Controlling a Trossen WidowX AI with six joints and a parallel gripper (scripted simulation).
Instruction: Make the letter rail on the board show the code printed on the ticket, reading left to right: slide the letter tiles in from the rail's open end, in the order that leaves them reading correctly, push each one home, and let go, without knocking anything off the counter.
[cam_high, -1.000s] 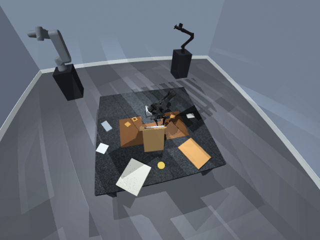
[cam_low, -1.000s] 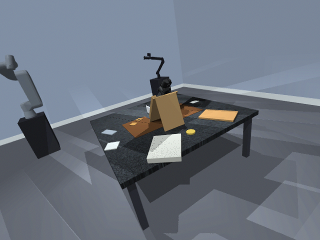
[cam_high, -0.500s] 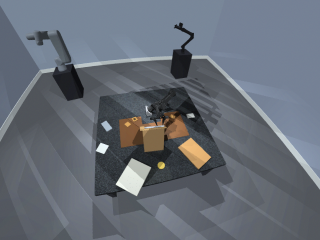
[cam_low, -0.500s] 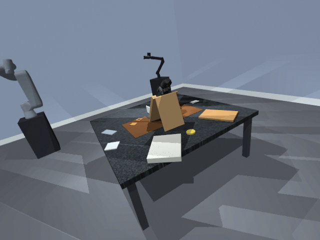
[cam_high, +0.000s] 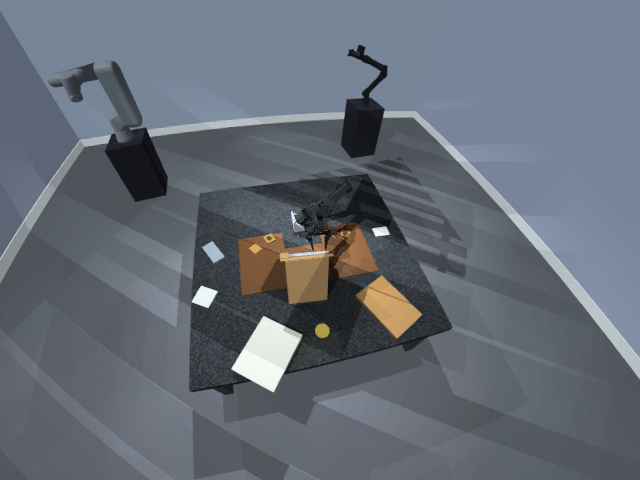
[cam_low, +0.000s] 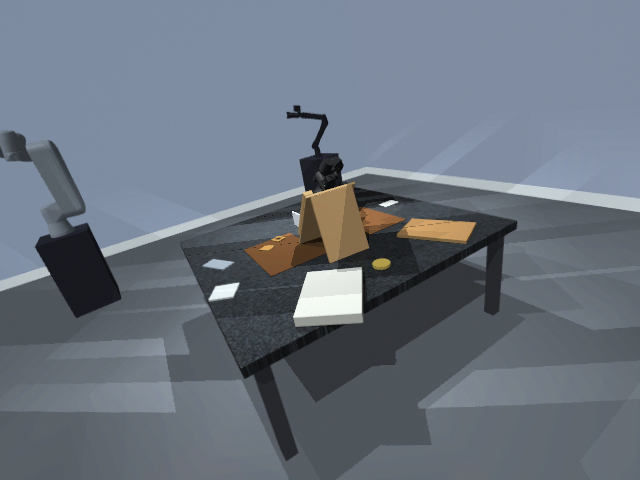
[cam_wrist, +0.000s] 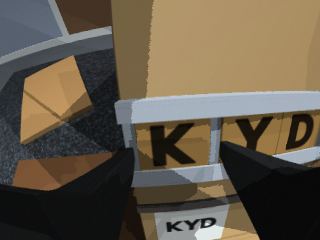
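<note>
My gripper tip is 100 mm above the white ticket, 50 mm past it and 10 mm to the left of it. Round my gripper tip: white box 370 mm to the right, 370 mm ahead, 150 mm below; brown mat 170 mm below, 140 mm behind, 30 mm to the right; flat tan slab 340 mm ahead, 270 mm to the left, 170 mm below.
</note>
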